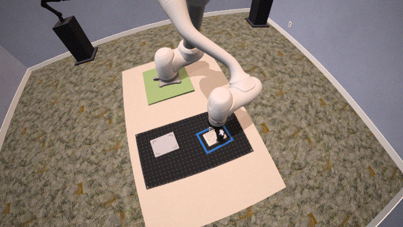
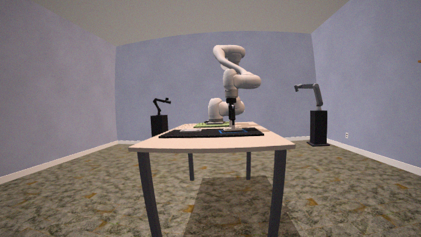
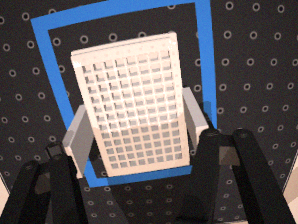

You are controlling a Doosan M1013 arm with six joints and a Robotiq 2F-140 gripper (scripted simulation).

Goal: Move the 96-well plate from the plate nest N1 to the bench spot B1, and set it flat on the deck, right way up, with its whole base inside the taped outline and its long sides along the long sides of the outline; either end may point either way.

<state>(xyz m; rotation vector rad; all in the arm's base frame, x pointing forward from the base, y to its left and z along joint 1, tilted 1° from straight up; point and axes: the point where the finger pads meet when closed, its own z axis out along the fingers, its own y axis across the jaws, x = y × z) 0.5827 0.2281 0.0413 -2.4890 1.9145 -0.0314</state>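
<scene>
The white 96-well plate is 20 mm below my hand. Round my hand: grey plate nest N1: 320 mm to the right, 40 mm below, 20 mm behind.
</scene>
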